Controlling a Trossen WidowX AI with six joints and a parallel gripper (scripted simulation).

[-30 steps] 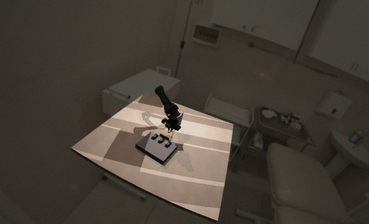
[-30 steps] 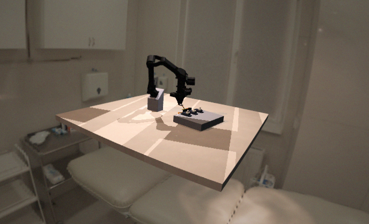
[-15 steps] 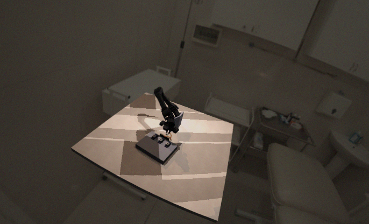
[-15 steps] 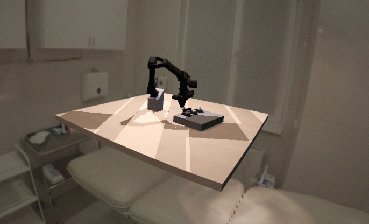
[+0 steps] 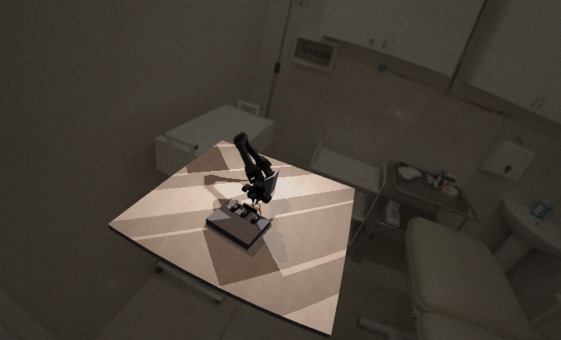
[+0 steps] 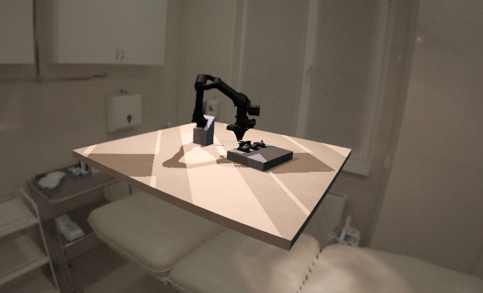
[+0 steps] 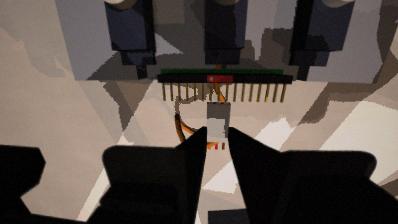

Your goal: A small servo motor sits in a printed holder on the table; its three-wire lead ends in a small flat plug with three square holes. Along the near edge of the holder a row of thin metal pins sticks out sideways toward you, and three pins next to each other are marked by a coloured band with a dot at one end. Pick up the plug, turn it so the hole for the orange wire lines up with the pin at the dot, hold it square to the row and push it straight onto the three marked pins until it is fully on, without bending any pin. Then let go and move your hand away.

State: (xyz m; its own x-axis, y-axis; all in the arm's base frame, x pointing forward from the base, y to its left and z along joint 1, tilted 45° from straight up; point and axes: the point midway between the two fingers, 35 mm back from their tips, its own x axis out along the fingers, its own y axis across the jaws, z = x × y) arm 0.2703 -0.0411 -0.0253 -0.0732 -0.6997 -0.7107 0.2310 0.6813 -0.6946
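My gripper tip is 4 cm short of the red band and 1 cm to the left of it. The rest, counted from my gripper tip: grey printed holder 20 cm ahead, 5 cm to the right, 5 cm below.
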